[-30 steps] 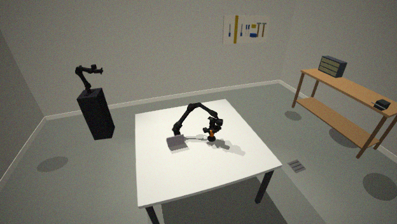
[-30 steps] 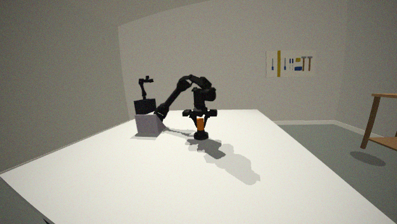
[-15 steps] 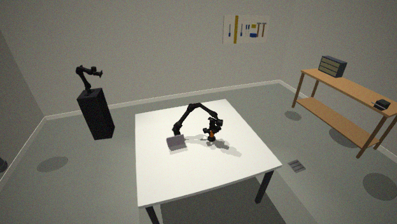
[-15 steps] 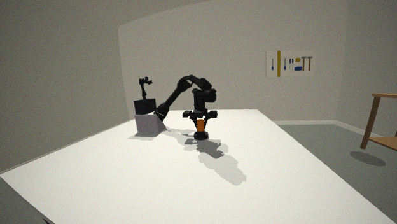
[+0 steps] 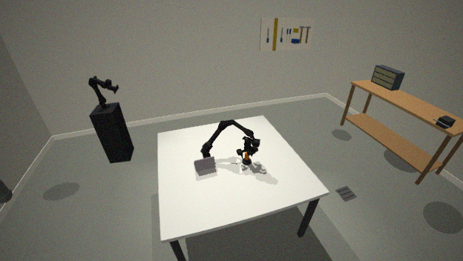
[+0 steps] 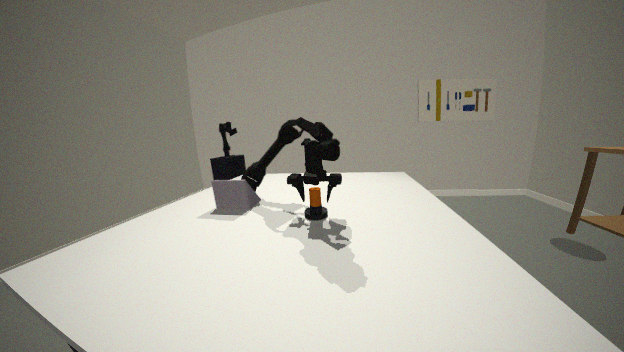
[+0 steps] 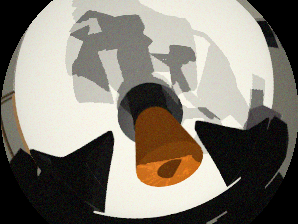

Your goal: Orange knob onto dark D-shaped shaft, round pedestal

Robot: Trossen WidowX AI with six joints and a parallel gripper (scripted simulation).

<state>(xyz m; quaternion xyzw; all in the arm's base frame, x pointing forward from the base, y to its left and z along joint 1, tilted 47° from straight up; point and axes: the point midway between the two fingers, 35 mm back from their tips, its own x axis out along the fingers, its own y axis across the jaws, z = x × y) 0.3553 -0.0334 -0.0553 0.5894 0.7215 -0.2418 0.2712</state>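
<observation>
Right now my gripper tip is 20 mm below the orange knob. Round my gripper tip: dark round pedestal 20 mm below.
</observation>
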